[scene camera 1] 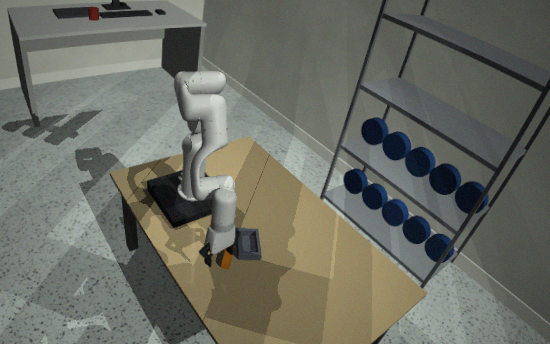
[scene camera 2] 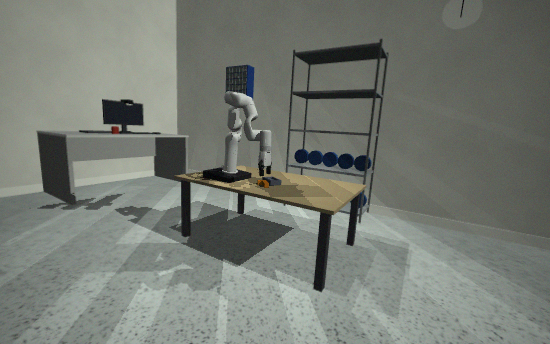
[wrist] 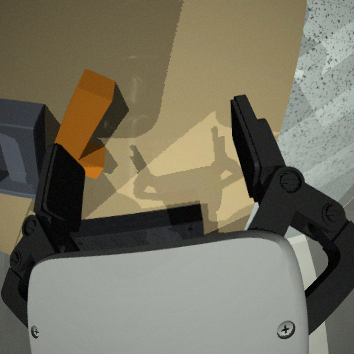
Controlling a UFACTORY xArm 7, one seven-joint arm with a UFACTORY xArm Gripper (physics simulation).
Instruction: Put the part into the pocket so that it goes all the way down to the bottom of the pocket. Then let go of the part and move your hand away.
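Places are measured from the arm's base along level axes (x ahead, y left, z up), in millimetres.
Pixels of known places: gripper, fingertip midpoint: [scene camera 1: 218,258] [scene camera 2: 265,175] [wrist: 144,135]; arm's base at its link origin: [scene camera 2: 229,171].
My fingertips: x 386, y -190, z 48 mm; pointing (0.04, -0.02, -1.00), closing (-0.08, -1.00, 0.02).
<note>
For each thing: its top centre in the pictures, then the offset to it from my fingertips. Level surfaces: height alone.
- orange part at its top centre: [wrist: 87,141] [scene camera 1: 224,251] [scene camera 2: 263,181] dx -46, dy +78, dz -65 mm
- grey block at its top centre: [wrist: 4,166] [scene camera 1: 248,240] [scene camera 2: 271,178] dx -25, dy +189, dz -59 mm
- wooden table at its surface level: dz -95 mm
The orange part [scene camera 1: 226,259] [scene camera 2: 262,183] [wrist: 82,112] lies on the table beside the grey pocket block, outside the pocket. In the wrist view it shows a long bar and a shorter piece near its lower end; the left finger hides some of it. The grey block [scene camera 1: 249,256] [scene camera 2: 272,181] [wrist: 20,111] has a recessed pocket and is cut off at the left edge of the wrist view. My gripper [scene camera 1: 219,257] [scene camera 2: 265,173] [wrist: 144,135] is wide open with nothing between its fingers. It hangs above the table, with the part toward its left finger in the wrist view.
The wooden table [scene camera 1: 305,240] [scene camera 2: 320,192] carries the arm's black base plate [scene camera 1: 175,217] [scene camera 2: 212,175]. A tall shelf rack [scene camera 1: 350,129] [scene camera 2: 290,107] with blue discs stands beyond the table. A desk [scene camera 1: 115,31] [scene camera 2: 112,143] with a monitor and a red cup stands at the left.
</note>
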